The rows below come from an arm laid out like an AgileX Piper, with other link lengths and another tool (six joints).
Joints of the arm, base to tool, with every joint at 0 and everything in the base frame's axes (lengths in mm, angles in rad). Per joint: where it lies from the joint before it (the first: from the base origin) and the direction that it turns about. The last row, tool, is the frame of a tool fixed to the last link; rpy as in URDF.
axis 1: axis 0 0 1 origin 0 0 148.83
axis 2: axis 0 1 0 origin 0 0 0
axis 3: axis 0 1 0 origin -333.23 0 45.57
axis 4: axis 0.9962 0 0.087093 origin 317.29 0 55.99
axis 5: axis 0 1 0 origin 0 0 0
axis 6: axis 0.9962 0 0.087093 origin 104.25 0 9.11
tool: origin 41.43 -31 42.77 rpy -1.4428 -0.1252 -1.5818
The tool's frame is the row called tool.
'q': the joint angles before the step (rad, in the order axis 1, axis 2, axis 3, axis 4, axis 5, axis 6). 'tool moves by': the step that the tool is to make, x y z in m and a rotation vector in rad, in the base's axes. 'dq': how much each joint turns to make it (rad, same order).
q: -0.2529 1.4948 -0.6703 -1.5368 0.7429 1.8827
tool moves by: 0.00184 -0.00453 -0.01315 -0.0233 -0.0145 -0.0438
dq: 0.0000 0.0612 0.0000 -0.0676 0.0447 0.1169
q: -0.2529 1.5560 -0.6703 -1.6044 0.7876 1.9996
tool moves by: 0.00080 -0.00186 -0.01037 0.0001 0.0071 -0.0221
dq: 0.0000 0.0361 -0.0011 -0.0120 0.0175 0.0385
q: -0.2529 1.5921 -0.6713 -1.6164 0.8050 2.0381
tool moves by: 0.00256 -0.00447 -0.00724 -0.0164 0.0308 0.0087
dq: -0.0119 0.0301 0.0000 -0.0352 0.0045 0.0058
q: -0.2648 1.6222 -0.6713 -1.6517 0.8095 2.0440
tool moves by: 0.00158 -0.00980 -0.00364 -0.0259 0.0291 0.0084
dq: -0.0291 0.0262 -0.0047 -0.0503 0.0013 0.0007
